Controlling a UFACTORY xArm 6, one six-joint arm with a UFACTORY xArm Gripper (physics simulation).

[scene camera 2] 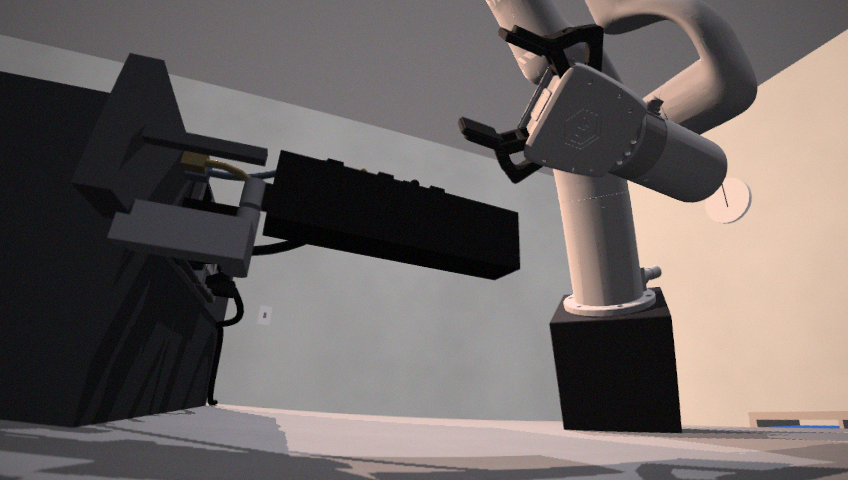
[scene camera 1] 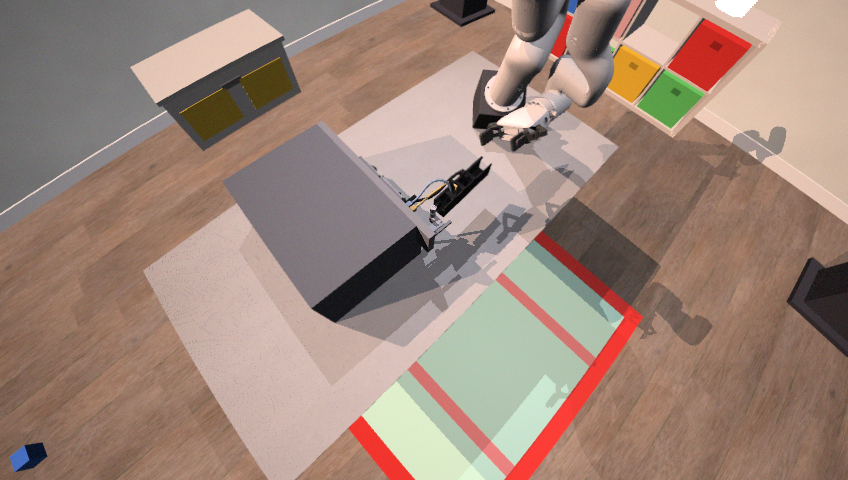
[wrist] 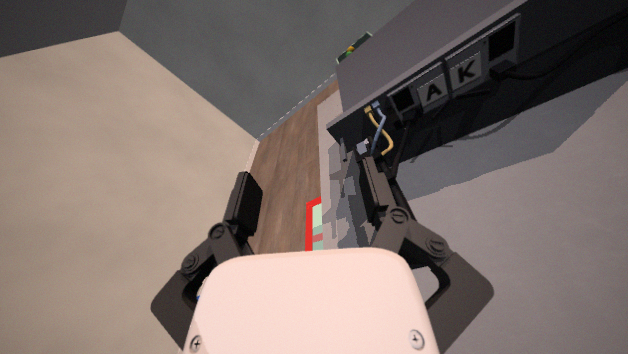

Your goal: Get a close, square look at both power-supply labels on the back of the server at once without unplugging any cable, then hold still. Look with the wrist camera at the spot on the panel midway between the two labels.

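Places are measured from the arm's base along level axes (x down, y right, z back), in metres.
Pixels of known places: gripper, between the fingertips: [scene camera 2: 480, 81] [scene camera 1: 495, 142] [wrist: 306, 175]; arm's base, origin of its link: [scene camera 2: 609, 303] [scene camera 1: 503, 93].
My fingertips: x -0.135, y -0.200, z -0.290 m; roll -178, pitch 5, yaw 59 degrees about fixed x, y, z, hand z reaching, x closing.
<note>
Ahead of a thing's pixels: the offset from my fingertips to its middle. "spot": to the spot under its first point. Level surfaces: height alone.
The grey server @[dy +0.204, dx +0.206, dz -0.364 m] [scene camera 1: 321, 220] [scene camera 2: 53, 237] [wrist: 395, 55] lies on the pale mat. In the wrist view its back panel shows obliquely at the upper right. The label "A" @[spot: dy +0.138, dx +0.149, dz -0.225 m] [wrist: 432, 92] and the label "K" @[dy +0.162, dx +0.148, dz -0.226 m] [wrist: 465, 71] are both visible, small, tilted and well right of centre. A yellow cable [wrist: 387, 142], a blue cable @[spot: dy +0.054, dx +0.090, dz -0.136 m] [wrist: 382, 122] and a black power cable @[spot: dy +0.256, dx +0.192, dz -0.196 m] [wrist: 537, 76] run from the panel. My gripper [scene camera 1: 501, 142] [scene camera 2: 486, 80] [wrist: 306, 175] is open and empty, above and behind the back panel, apart from it. My right finger hides part of the cable area.
A black cable tray @[dy +0.020, dx +0.139, dz -0.070 m] [scene camera 1: 464, 185] [scene camera 2: 386, 220] sticks out behind the server's back, between the panel and my arm's side. Grey brackets @[spot: dy -0.025, dx +0.195, dz -0.201 m] [scene camera 2: 178, 228] project from the panel's end. A red-bordered green zone [scene camera 1: 577, 410] lies beside the mat @[dx +0.308 m] [scene camera 1: 202, 350]. A cabinet [scene camera 1: 208, 56] stands beyond the server.
</note>
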